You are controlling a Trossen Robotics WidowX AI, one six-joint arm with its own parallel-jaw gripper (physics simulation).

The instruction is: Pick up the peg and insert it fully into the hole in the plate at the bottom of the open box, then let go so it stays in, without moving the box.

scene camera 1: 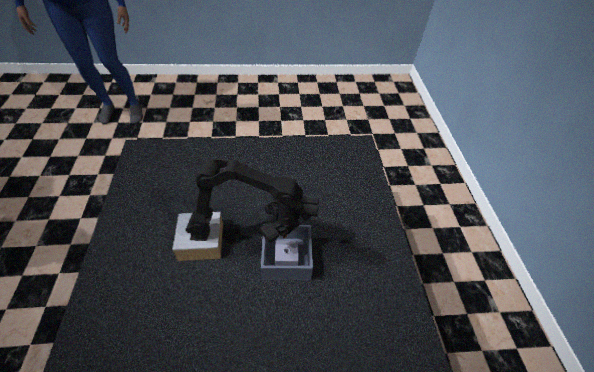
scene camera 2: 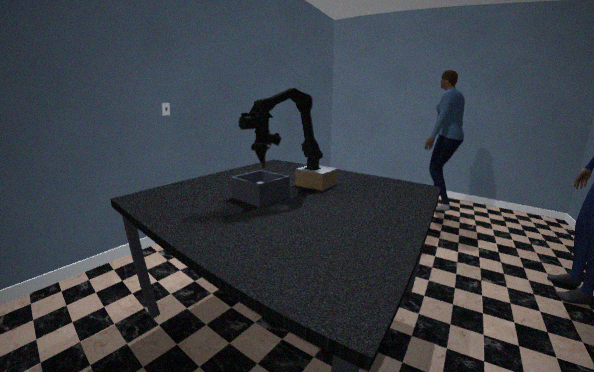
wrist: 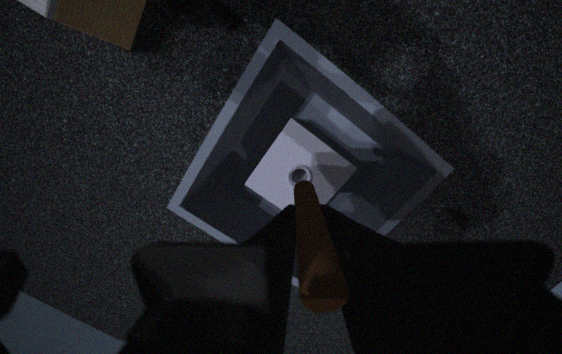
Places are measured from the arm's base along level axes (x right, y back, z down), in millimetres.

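Where they show: gripper, fingertip midpoint: (scene camera 1: 285, 234) (scene camera 2: 262, 163) (wrist: 306, 212); arm's base at its link origin: (scene camera 1: 200, 233) (scene camera 2: 312, 168).
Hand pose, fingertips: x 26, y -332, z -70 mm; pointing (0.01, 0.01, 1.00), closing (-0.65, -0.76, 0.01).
Observation:
Each offset is from my fingertips to the top centre of the thing. Level surfaces: height alone.
The orange-brown peg {dx -4, dy +3, dz -59 mm} (wrist: 317, 250) is between the fingers of my gripper (scene camera 1: 285, 234) (scene camera 2: 263, 161) (wrist: 306, 212), which is shut on it. In the wrist view the peg's free end points at the pale square plate {dx +8, dy -7, dz +98 mm} (scene camera 1: 286, 259) (wrist: 272, 167) and overlaps the near rim of its round hole (wrist: 299, 175). The plate lies at the bottom of the grey open box {dx +8, dy -7, dz +61 mm} (scene camera 1: 286, 273) (scene camera 2: 249, 193) (wrist: 210, 145). In scene camera 2 the fingertips are close above the box's rim height, so the peg's end appears above the plate. The exact gap is hard to tell.
The arm stands on a white-topped wooden block (scene camera 1: 199, 254) (scene camera 2: 316, 180) (wrist: 100, 22) beside the box. Both rest on the dark table {dz +159 mm} (scene camera 1: 200, 320) (scene camera 2: 325, 240). The box's four walls surround the plate. A person in blue (scene camera 1: 87, 35) stands beyond the table.

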